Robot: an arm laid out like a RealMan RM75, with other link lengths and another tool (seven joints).
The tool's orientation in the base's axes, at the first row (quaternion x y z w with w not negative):
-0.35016, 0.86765, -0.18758, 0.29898
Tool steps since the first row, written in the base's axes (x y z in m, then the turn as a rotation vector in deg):
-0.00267, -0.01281, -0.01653, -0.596, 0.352, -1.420
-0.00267, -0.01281, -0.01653, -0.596, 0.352, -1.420
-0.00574, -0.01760, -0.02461, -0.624, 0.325, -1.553
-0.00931, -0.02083, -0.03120, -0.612, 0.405, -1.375
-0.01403, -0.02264, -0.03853, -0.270, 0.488, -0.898
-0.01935, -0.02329, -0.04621, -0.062, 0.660, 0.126
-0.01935, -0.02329, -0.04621, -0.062, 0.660, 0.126
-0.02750, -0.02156, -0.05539, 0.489, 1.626, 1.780
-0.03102, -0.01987, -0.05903, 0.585, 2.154, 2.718
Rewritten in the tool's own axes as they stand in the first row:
0.01716, 0.00140, 0.01216, 0.640, 1.296, 0.638
0.01716, 0.00140, 0.01216, 0.640, 1.296, 0.638
0.02551, 0.00396, 0.01679, 0.727, 1.362, 0.723
0.03244, 0.00705, 0.01979, 0.594, 1.316, 0.587
0.03931, 0.01207, 0.02244, 0.152, 0.948, 0.442
0.04581, 0.01836, 0.02482, -0.488, 0.415, -0.212
0.04581, 0.01836, 0.02482, -0.488, 0.415, -0.212
0.05282, 0.02850, 0.02621, -2.142, -0.082, -1.207
0.05504, 0.03334, 0.02646, -2.940, -0.269, -1.911

